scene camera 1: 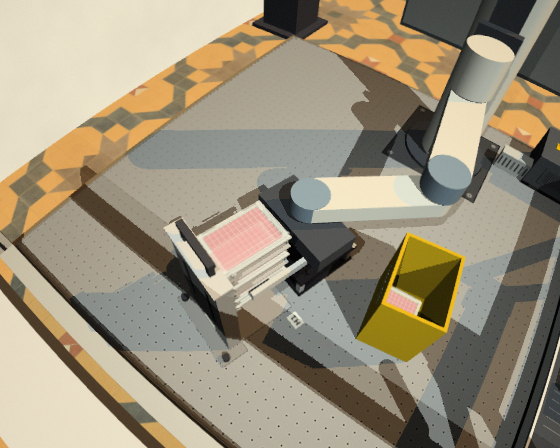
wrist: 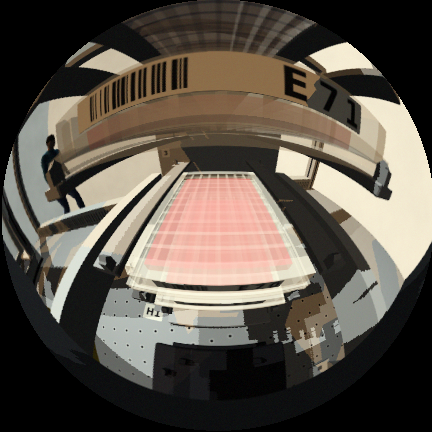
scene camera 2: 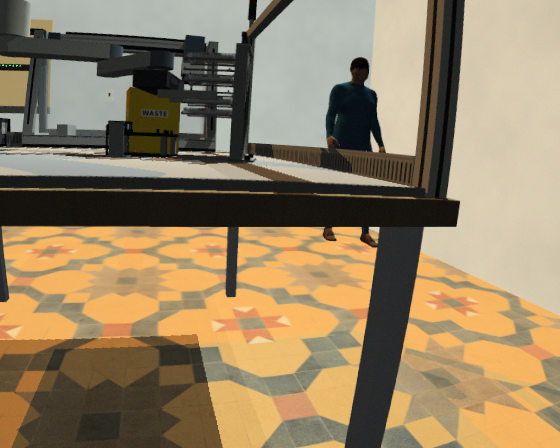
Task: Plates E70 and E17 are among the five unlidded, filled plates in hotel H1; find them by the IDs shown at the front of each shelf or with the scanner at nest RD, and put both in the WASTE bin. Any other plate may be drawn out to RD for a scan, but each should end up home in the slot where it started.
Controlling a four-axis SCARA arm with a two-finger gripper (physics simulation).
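Frame: origin at the arm's base, x right, y ahead, z up, level; metres.
Seen in the pictures: gripper, fingertip midpoint: [wrist: 217,180] [scene camera 2: 219,98].
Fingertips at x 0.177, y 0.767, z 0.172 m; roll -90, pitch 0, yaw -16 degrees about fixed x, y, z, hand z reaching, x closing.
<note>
Pixels of each thing's top centre, then the offset from my fingertips to it. "spot": a spot on its surface instead.
- Plate E71, middle of its top: [wrist: 218,110] [scene camera 2: 212,77] dx -0.006, dy -0.023, dz +0.053 m
- top plate, middle of its top: [wrist: 217,36] [scene camera 1: 242,235] [scene camera 2: 213,56] dx -0.006, dy -0.023, dz +0.109 m
- yellow WASTE bin, middle of its top: [scene camera 1: 426,279] [scene camera 2: 153,91] dx -0.287, dy -0.180, dz +0.041 m
- black nest RD, middle of its top: [scene camera 1: 313,243] [scene camera 2: 144,129] dx -0.055, dy -0.192, dz -0.089 m
- H1 label, surface spot: [wrist: 154,312] [scene camera 1: 294,318] spot: dx -0.113, dy -0.050, dz -0.158 m
My gripper [scene camera 2: 220,95] [wrist: 217,180] reaches into hotel H1 [scene camera 1: 229,320] [scene camera 2: 240,110], its fingers shut along the long sides of a pink-filled plate [wrist: 220,230], plate E70, at slot level. Its front ID is not readable here. Plate E71 [wrist: 220,75] sits above it, and part of another plate [wrist: 220,298] shows below. The top plate [scene camera 1: 243,237] in H1 is pink-filled. The yellow WASTE bin [scene camera 1: 400,327] [scene camera 2: 154,102] holds a pink-filled plate [scene camera 1: 404,301], whose ID is hidden. The left finger is largely hidden in scene camera 1.
The black nest RD [scene camera 1: 322,277] [wrist: 220,370] stands below my hand, in front of the hotel. The H1 label [scene camera 1: 295,320] [wrist: 154,312] lies on the perforated deck. Hotel shelves stand close above and below the fingers. A person [scene camera 2: 352,115] stands beyond the deck's low grille.
</note>
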